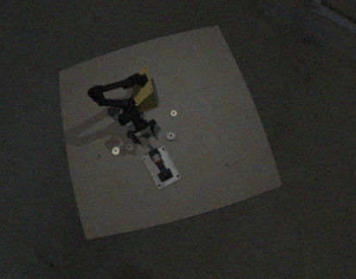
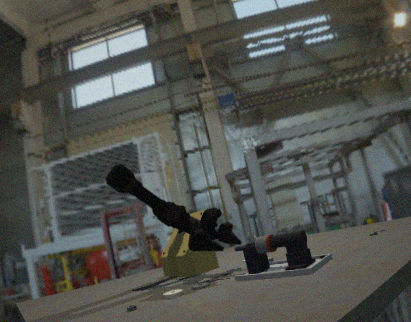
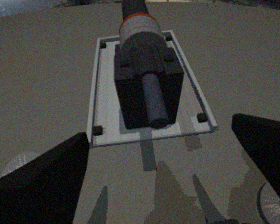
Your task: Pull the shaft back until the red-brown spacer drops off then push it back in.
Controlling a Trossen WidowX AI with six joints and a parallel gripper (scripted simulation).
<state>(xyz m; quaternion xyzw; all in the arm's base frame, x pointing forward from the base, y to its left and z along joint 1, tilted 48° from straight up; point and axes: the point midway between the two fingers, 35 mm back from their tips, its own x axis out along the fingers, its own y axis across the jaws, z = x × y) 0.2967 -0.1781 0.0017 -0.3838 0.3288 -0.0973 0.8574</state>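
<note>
Right now my gripper tip is 80 mm short of the dark shaft, 10 mm to the right of it and 10 mm above it. The rest, counted from my gripper tip: red-brown spacer (140 mm ahead, 10 mm to the left, 10 mm below); then small dark bit (330 mm to the right, 90 mm below, 70 mm behind).
</note>
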